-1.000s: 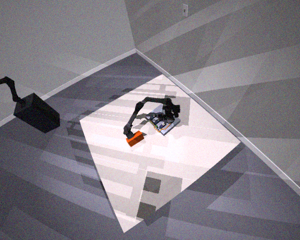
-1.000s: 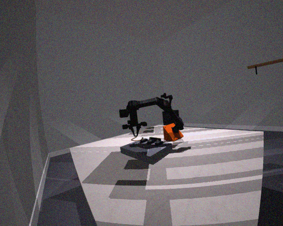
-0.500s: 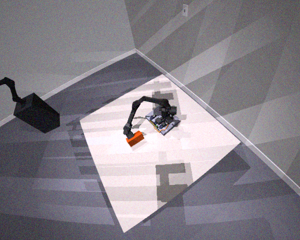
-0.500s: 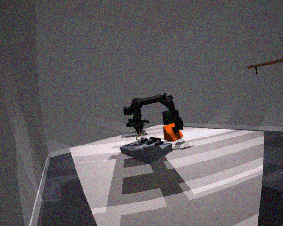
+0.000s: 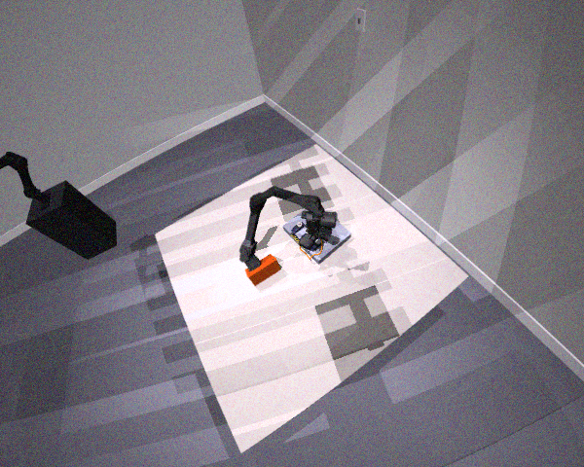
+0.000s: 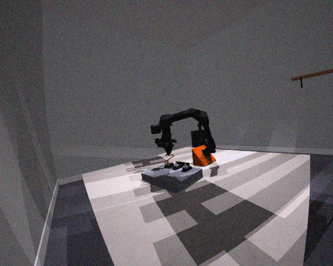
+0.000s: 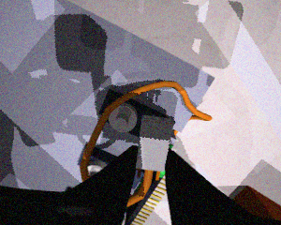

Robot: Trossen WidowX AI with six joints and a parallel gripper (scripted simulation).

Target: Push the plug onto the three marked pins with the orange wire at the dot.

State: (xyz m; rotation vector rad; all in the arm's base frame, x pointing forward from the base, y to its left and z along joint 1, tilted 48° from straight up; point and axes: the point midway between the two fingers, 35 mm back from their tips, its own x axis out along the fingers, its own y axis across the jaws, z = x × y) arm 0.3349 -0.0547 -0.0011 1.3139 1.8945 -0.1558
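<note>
Right now the green strip is 50 mm behind my gripper tip, 30 mm to the left of it and 50 mm below it. Round my gripper tip: grey printed holder: 100 mm ahead, 110 mm to the left, 100 mm below.
</note>
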